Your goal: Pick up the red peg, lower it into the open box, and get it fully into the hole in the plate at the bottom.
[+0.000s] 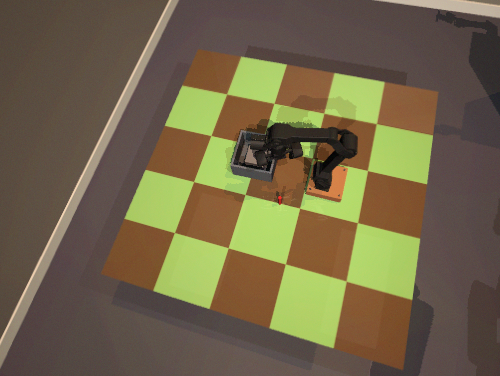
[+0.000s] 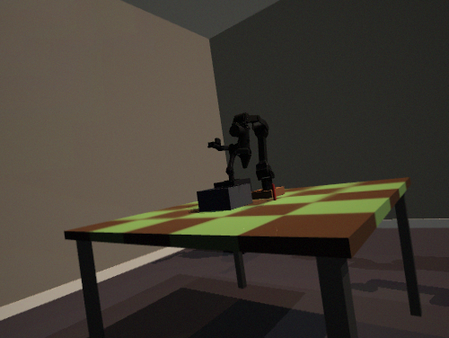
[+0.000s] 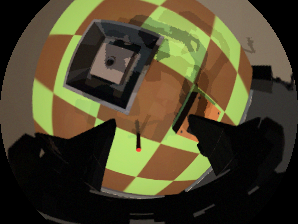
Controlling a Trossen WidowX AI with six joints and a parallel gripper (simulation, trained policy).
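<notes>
Right now my gripper tip is 40 mm past the red peg, 120 mm to the right of it and 140 mm above it. From my gripper tip the other things lie so: pale plate: 130 mm ahead, 50 mm to the right, 130 mm below; dark box: 130 mm ahead, 50 mm to the right, 150 mm below.
</notes>
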